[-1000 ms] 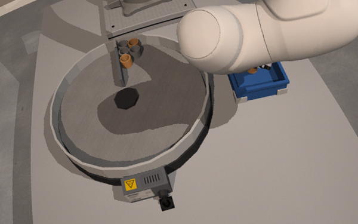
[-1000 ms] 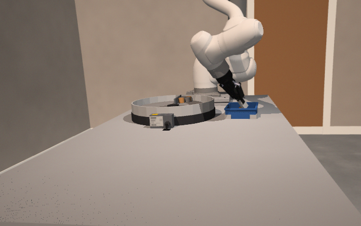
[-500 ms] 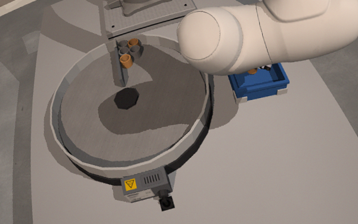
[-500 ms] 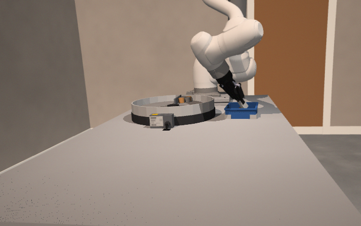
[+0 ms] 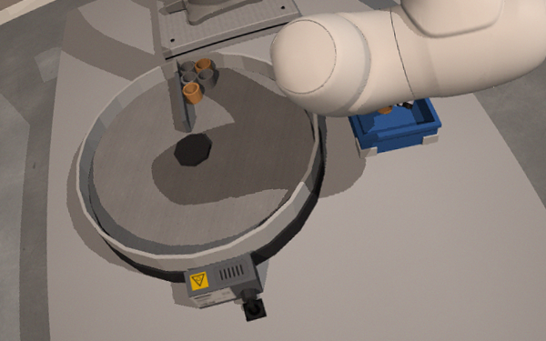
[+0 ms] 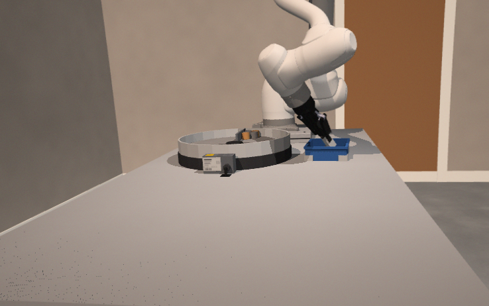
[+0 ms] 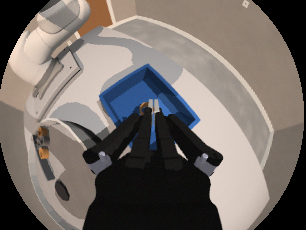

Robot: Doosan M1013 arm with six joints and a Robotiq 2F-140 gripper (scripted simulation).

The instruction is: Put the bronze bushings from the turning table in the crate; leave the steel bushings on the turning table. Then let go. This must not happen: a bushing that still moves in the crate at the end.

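The blue crate is 20 mm behind my hand and 30 mm below it.
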